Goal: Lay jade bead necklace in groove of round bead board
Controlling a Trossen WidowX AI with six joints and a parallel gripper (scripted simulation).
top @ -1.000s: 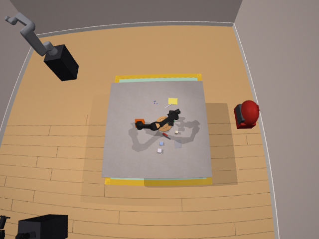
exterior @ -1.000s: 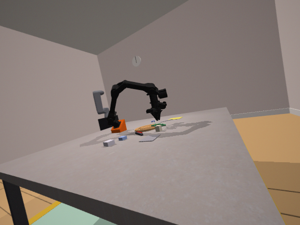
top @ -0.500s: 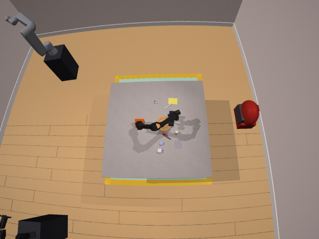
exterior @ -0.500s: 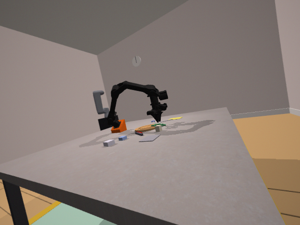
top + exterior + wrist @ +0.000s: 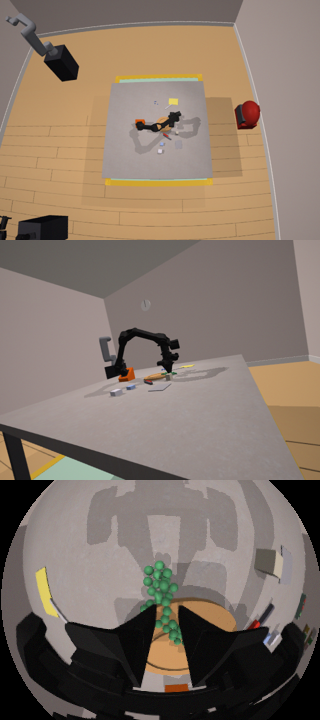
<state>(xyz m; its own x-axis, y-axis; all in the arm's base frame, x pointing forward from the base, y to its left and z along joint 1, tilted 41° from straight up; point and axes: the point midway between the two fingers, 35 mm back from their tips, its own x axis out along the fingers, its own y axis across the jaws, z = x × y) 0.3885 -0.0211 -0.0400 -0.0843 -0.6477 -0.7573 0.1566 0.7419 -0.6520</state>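
Now: the round wooden bead board 9 cm behind my gripper tip, 2 cm to the right of it and 1 cm below it. Also, from my gripper tip: beige cube (5 cm ahead, 15 cm to the right); red-handled tool (8 cm behind, 17 cm to the right, 1 cm below); yellow sheet (5 cm ahead, 29 cm to the left, 1 cm below).
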